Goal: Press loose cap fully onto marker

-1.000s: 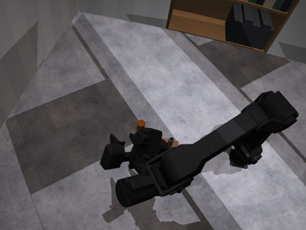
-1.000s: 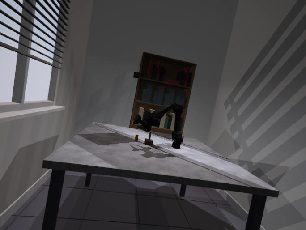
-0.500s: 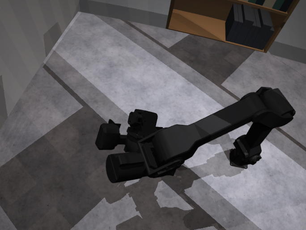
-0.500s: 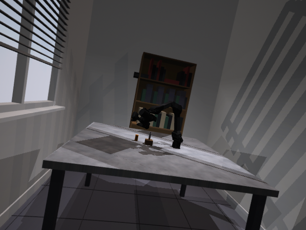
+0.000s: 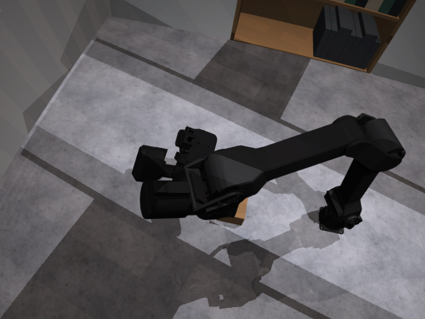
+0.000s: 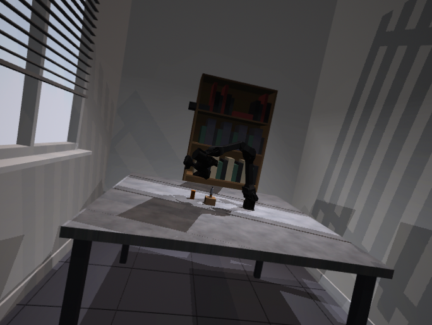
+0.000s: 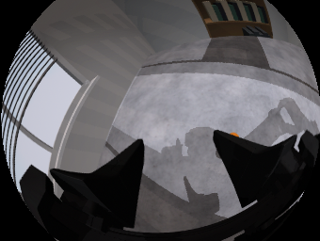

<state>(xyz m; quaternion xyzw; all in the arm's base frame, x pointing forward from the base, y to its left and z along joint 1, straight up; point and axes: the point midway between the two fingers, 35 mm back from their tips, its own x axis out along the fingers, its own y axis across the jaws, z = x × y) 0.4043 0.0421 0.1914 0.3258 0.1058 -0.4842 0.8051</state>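
My gripper tip is now 15 cm above the orange cap, 5 cm past it and 4 cm to the left of it. From my gripper tip the other things lie so: brown holder block 16 cm behind, 15 cm below, 2 cm to the left.
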